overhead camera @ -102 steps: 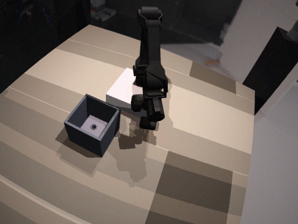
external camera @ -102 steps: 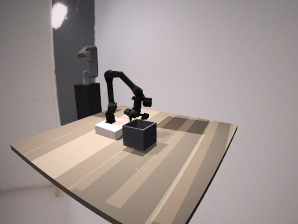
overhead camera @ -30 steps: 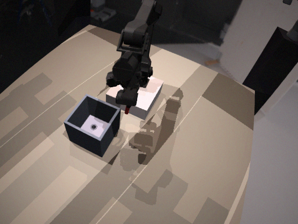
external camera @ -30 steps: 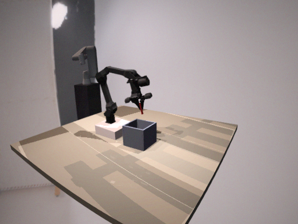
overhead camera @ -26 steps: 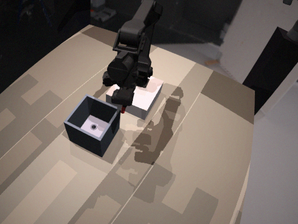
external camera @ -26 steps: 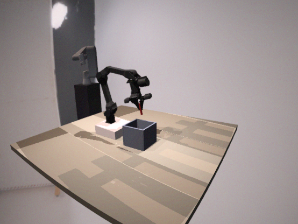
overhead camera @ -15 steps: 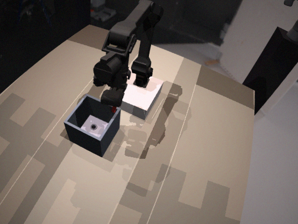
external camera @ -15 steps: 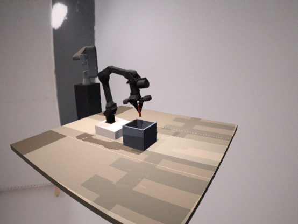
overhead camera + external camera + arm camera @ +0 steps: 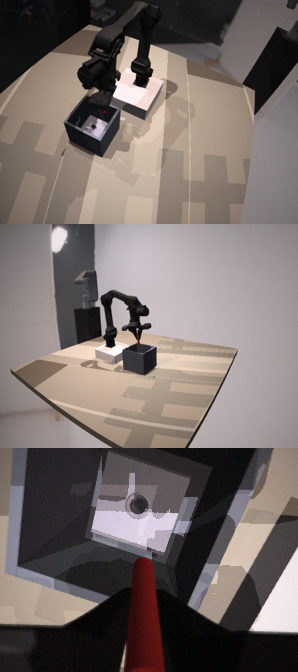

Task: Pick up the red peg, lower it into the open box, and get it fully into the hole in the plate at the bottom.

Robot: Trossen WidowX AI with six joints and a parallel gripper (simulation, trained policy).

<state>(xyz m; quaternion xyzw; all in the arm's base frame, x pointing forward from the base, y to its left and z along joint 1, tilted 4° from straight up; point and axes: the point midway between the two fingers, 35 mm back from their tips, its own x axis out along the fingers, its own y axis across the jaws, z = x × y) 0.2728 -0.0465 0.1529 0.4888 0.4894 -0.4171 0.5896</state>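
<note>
The pale plate is 3 cm ahead of my gripper tip, 4 cm to the right of it and 13 cm below it. The rest, counted from my gripper tip: red peg: 1 cm above.
</note>
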